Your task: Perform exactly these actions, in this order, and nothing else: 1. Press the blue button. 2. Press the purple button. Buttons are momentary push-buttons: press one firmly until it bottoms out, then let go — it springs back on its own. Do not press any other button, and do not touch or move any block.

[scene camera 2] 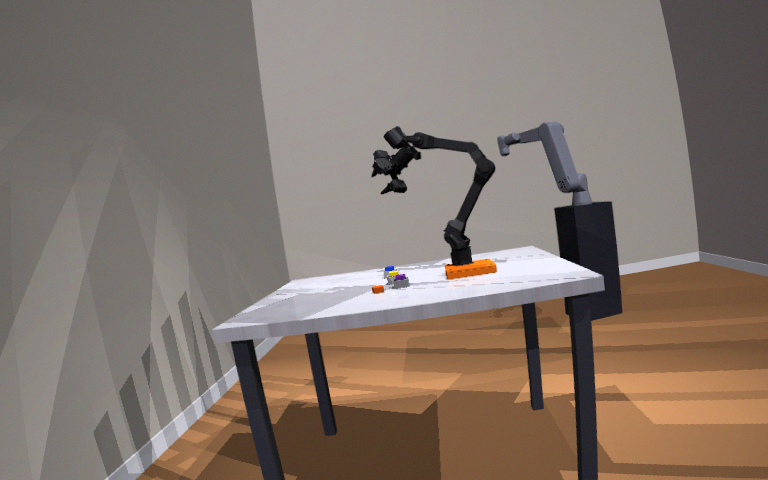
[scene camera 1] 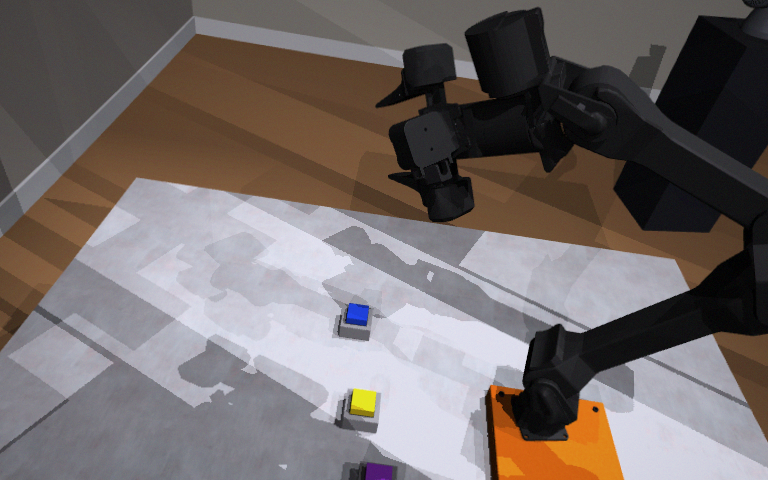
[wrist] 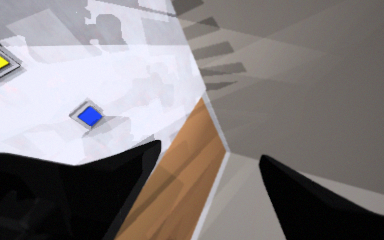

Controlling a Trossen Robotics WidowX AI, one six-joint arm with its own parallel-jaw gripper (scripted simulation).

Path:
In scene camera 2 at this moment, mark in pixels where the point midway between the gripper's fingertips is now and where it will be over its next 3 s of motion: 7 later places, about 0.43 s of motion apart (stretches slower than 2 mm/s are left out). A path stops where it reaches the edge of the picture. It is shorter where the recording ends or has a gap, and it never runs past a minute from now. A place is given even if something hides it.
The gripper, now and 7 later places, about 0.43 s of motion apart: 376,185; 382,235; 386,248; 388,260; 388,261; 389,266; 389,268; 388,263

